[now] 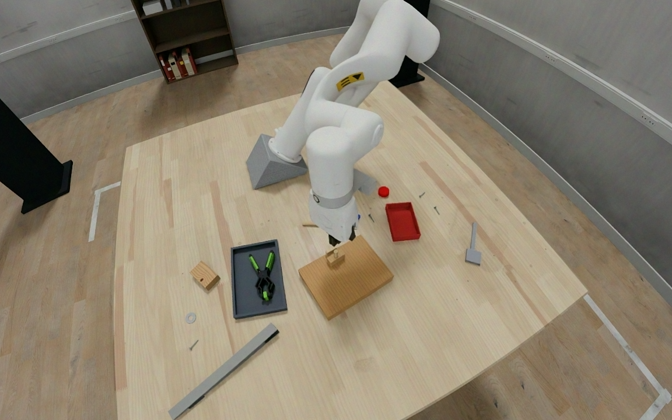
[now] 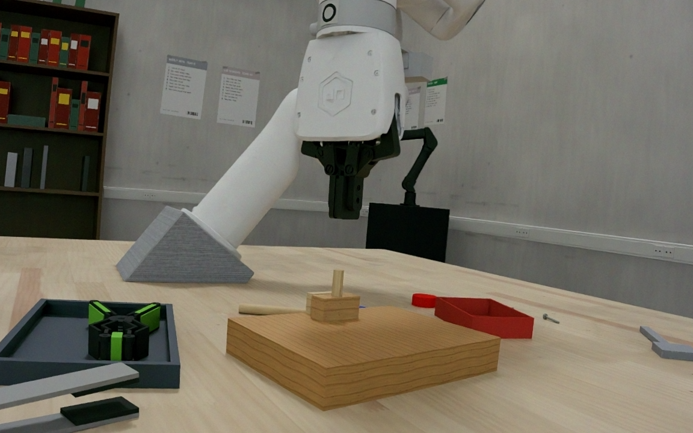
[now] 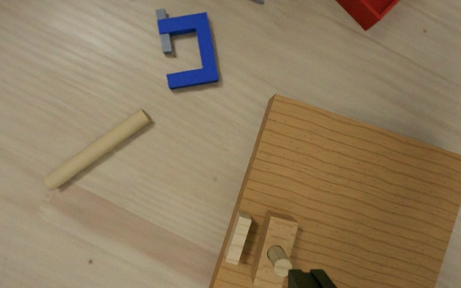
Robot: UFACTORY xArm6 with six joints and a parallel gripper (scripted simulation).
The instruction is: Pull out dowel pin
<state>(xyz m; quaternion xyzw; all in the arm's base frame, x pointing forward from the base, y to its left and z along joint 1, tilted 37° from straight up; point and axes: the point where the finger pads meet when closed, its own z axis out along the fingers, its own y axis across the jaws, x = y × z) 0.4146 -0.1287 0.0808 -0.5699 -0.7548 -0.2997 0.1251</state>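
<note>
Right now the dowel pin is 9 cm below my hand. Round my hand: loose dowel: 14 cm behind, 2 cm to the left, 14 cm below; bench board: 4 cm ahead, 12 cm below; small wooden block: 11 cm below.
</note>
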